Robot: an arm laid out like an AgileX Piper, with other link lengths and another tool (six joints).
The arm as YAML. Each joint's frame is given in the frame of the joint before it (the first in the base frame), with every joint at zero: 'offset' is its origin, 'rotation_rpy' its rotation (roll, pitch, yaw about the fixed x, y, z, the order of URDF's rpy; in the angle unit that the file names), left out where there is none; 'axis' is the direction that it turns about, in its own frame. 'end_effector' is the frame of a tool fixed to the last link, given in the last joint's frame.
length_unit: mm
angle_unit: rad
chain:
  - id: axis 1
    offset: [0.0, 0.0, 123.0]
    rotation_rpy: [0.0, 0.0, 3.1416]
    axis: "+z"
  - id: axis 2
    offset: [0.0, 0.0, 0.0]
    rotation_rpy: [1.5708, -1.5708, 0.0]
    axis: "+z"
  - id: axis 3
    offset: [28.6, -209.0, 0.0]
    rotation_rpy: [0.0, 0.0, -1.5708]
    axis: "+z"
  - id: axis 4
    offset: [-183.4, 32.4, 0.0]
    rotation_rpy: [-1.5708, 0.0, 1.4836]
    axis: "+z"
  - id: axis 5
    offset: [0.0, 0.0, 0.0]
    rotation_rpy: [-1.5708, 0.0, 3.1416]
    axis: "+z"
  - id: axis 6
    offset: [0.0, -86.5, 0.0]
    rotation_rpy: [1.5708, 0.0, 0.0]
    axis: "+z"
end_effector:
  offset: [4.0, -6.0, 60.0]
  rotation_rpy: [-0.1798, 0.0, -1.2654]
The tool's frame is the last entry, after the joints.
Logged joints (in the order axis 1, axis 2, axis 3, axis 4, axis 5, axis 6), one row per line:
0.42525, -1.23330, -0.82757, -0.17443, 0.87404, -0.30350
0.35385, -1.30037, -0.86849, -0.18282, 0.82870, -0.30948
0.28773, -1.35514, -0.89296, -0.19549, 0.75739, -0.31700
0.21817, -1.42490, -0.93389, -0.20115, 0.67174, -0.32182
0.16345, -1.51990, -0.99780, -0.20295, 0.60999, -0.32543
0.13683, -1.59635, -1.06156, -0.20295, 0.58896, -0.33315
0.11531, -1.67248, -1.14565, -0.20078, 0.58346, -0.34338
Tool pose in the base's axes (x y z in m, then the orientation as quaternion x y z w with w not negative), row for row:
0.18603, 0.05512, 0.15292, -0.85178, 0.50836, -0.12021, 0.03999
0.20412, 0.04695, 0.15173, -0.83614, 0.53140, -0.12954, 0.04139
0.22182, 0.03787, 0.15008, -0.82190, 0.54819, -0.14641, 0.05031
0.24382, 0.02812, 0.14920, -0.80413, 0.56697, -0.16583, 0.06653
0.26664, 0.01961, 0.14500, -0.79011, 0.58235, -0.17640, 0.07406
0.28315, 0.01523, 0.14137, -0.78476, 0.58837, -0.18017, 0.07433
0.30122, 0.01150, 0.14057, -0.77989, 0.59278, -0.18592, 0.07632
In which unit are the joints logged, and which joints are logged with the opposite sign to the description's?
The joints are logged in radians. Opposite sign: axis 2.
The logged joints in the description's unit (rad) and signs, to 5 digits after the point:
0.42525, 1.23330, -0.82757, -0.17443, 0.87404, -0.30350
0.35385, 1.30037, -0.86849, -0.18282, 0.82870, -0.30948
0.28773, 1.35514, -0.89296, -0.19549, 0.75739, -0.31700
0.21817, 1.42490, -0.93389, -0.20115, 0.67174, -0.32182
0.16345, 1.51990, -0.99780, -0.20295, 0.60999, -0.32543
0.13683, 1.59635, -1.06156, -0.20295, 0.58896, -0.33315
0.11531, 1.67248, -1.14565, -0.20078, 0.58346, -0.34338

